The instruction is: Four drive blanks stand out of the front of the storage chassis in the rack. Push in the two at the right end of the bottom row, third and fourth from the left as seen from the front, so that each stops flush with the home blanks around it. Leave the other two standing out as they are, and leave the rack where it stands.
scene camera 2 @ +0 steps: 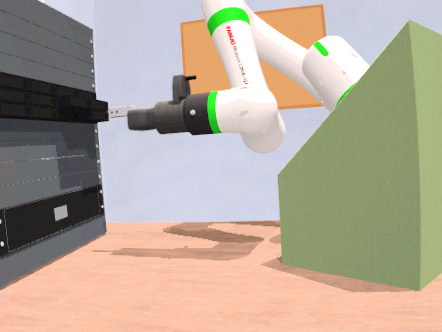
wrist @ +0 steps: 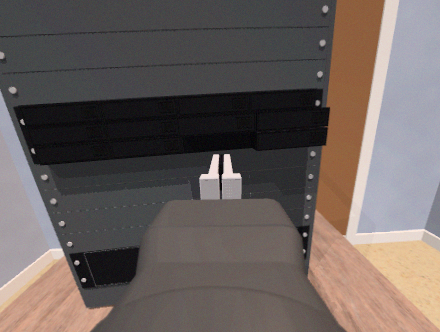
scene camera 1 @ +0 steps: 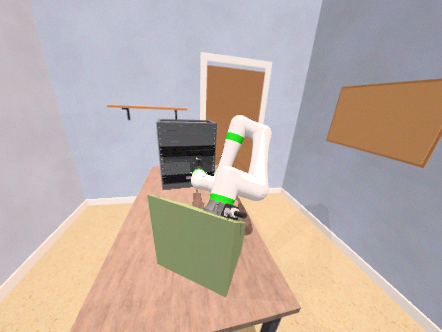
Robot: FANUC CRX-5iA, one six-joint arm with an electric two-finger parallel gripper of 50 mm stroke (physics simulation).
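Where they show: gripper, fingertip midpoint: point(scene camera 2: 110, 113) point(wrist: 221, 165); arm's base, link origin: point(scene camera 1: 217, 214).
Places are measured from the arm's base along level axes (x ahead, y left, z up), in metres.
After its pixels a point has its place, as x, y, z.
Observation:
The black storage chassis point(scene camera 1: 175, 151) @[0.763, -0.018, 0.110] point(scene camera 2: 30, 97) @[0.761, -0.020, 0.109] point(wrist: 67, 115) @[0.771, 0.023, 0.134] sits in the grey rack point(scene camera 1: 187, 134) @[0.751, -0.124, 0.254] point(scene camera 2: 35, 37) @[0.763, -0.074, 0.255] point(wrist: 165, 50) @[0.751, -0.125, 0.216]. In the wrist view the fourth bottom-row blank point(wrist: 291, 138) @[0.662, -0.280, 0.081] stands out at the right end. Above it the fourth middle-row blank point(wrist: 292, 119) @[0.662, -0.280, 0.108] also stands out. The third middle-row blank point(wrist: 215, 124) @[0.688, -0.173, 0.108] appears to stand out too. The third bottom-row blank point(wrist: 219, 142) @[0.720, -0.188, 0.078] is dark and set back from the fourth; whether it is exactly flush I cannot tell. My gripper point(scene camera 1: 198, 159) @[0.611, -0.152, 0.072] point(scene camera 2: 111, 112) @[0.611, -0.152, 0.072] point(wrist: 221, 165) @[0.611, -0.152, 0.072] is shut and empty, its fingertips in front of the chassis near the third column.
A green slanted block point(scene camera 1: 192, 245) @[-0.083, 0.166, -0.032] point(scene camera 2: 360, 165) @[0.149, 0.211, -0.071] stands on the wooden table point(scene camera 1: 125, 250) @[0.249, 0.432, -0.269] point(scene camera 2: 175, 295) @[0.469, 0.182, -0.269] point(wrist: 340, 270) @[0.679, -0.472, -0.269], beside the arm's base. A lower black panel point(scene camera 2: 30, 225) @[0.780, -0.006, -0.164] point(wrist: 112, 267) @[0.789, 0.033, -0.158] is in the rack's bottom part. A wall shelf point(scene camera 1: 145, 107) and a door point(scene camera 1: 235, 95) are behind.

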